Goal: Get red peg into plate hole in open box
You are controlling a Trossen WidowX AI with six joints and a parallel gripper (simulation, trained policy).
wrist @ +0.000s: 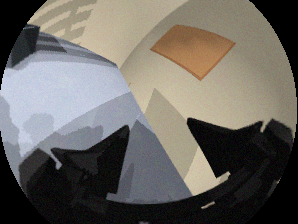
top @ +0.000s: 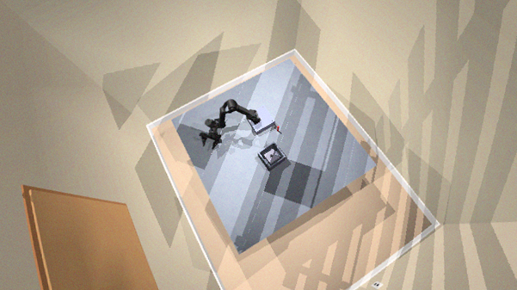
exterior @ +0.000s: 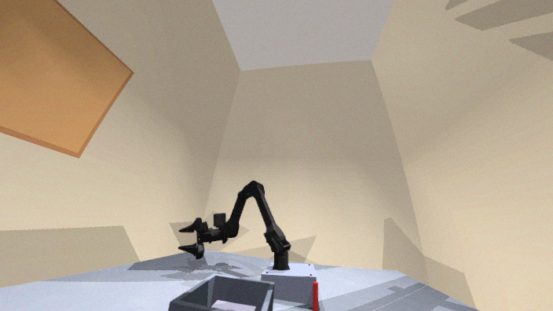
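Now: gripper tip 21 cm short of the red peg, 56 cm to the right of it and 8 cm above it. From my gripper tip the other things lie so: dark box (36 cm ahead, 36 cm to the left, 10 cm below); pale plate (36 cm ahead, 36 cm to the left, 8 cm below).
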